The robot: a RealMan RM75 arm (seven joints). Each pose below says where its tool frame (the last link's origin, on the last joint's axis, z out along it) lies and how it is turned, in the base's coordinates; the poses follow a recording.
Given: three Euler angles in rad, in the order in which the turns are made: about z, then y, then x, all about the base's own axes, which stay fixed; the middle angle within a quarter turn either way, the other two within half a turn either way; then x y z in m.
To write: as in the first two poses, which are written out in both.
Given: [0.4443 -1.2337 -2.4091 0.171 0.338 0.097]
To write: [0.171 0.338 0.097 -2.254 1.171 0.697]
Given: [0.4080 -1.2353 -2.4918 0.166 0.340 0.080]
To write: [0.166 0.340 0.080 -2.366 1.195 0.604]
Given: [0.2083 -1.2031 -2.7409 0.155 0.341 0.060]
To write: [0.155 0.341 0.060 -2.589 1.171 0.440]
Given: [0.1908 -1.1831 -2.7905 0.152 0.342 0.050]
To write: [0.152 0.342 0.050 -2.689 1.165 0.348]
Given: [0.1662 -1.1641 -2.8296 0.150 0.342 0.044]
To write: [0.150 0.342 0.044 -2.744 1.150 0.300]
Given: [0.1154 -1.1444 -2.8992 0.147 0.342 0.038]
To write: [0.147 0.342 0.038 -2.814 1.133 0.251]
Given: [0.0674 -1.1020 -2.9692 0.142 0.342 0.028]
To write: [0.142 0.342 0.028 -2.895 1.094 0.189]
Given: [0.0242 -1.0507 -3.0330 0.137 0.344 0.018]
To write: [0.137 0.344 0.018 -2.966 1.045 0.140]
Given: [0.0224 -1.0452 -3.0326 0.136 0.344 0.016]
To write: [0.136 0.344 0.016 -2.964 1.039 0.142]
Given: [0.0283 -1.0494 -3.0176 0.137 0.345 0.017]
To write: [0.137 0.345 0.017 -2.943 1.042 0.158]
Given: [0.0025 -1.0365 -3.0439 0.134 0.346 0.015]
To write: [0.134 0.346 0.015 -2.956 1.029 0.159]
